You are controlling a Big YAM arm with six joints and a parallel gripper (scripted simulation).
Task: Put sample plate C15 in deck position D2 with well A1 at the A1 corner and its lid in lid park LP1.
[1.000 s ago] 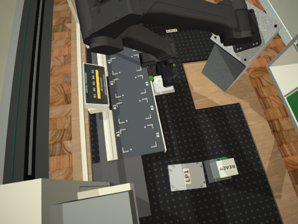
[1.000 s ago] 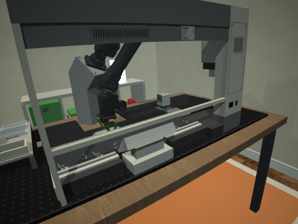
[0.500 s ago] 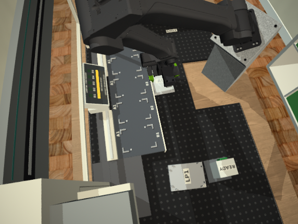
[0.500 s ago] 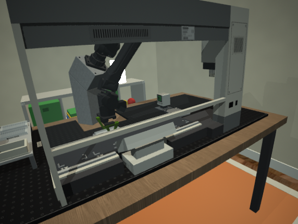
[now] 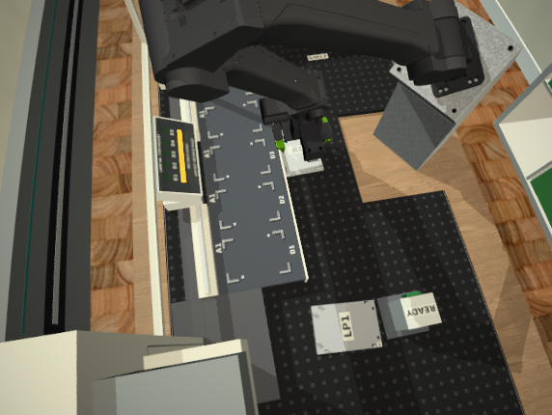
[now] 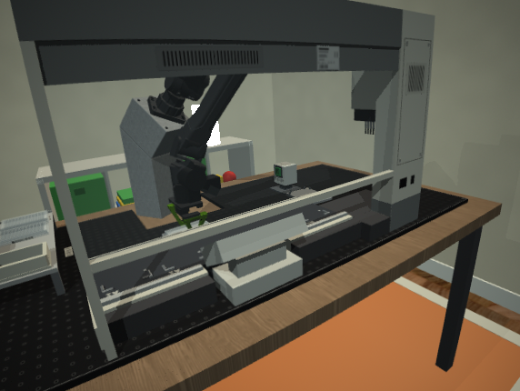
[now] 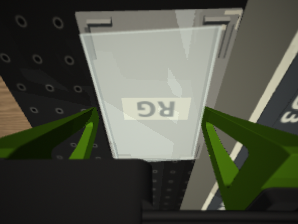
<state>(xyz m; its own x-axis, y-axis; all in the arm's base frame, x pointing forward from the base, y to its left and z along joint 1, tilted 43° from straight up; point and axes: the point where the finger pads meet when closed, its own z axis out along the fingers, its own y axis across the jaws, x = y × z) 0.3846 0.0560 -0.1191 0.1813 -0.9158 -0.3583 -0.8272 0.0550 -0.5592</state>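
Right now the clear plate lid is right at my hand. From my hand the other things lie so: cream reservoir (40 cm to the right, 12 cm ahead, 5 cm above); regrip nest RG (1 cm below); shelf label (34 cm to the right, 6 cm behind, 2 cm below).
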